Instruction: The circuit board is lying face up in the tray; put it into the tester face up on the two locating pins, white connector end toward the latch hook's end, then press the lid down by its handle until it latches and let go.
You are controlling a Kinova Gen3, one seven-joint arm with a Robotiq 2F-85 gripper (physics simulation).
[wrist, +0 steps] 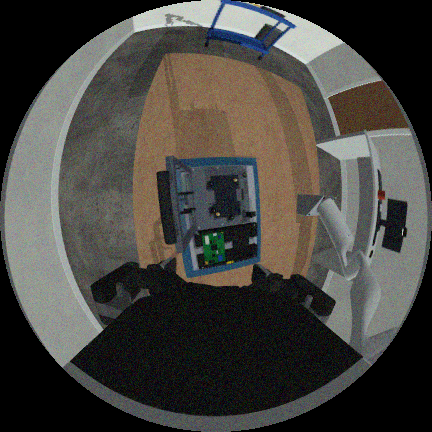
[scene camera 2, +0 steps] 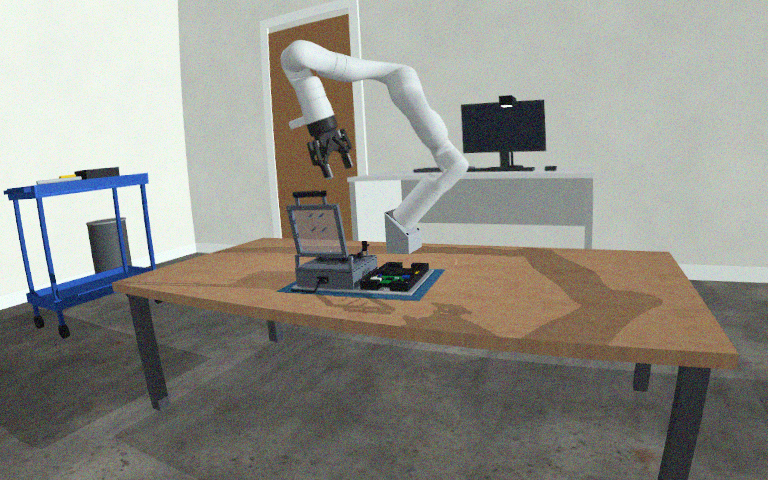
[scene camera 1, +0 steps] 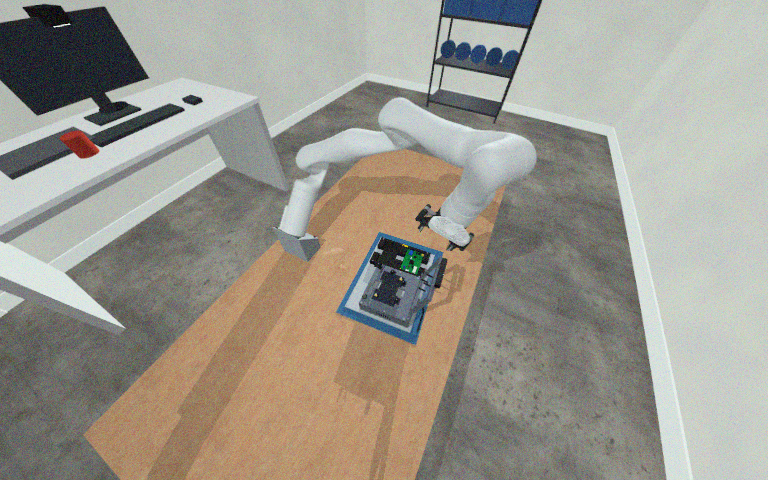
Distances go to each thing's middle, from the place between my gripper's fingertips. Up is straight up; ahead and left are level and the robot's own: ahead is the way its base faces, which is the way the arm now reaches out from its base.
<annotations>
Now: the lid (scene camera 2: pixel 317 229) 2 cm ahead of my hand, 7 cm to the right of it and 13 cm below it. Also, from my hand: black pin plate (wrist: pixel 225 186) (10 cm behind, 6 cm to the right, 25 cm below).
</annotations>
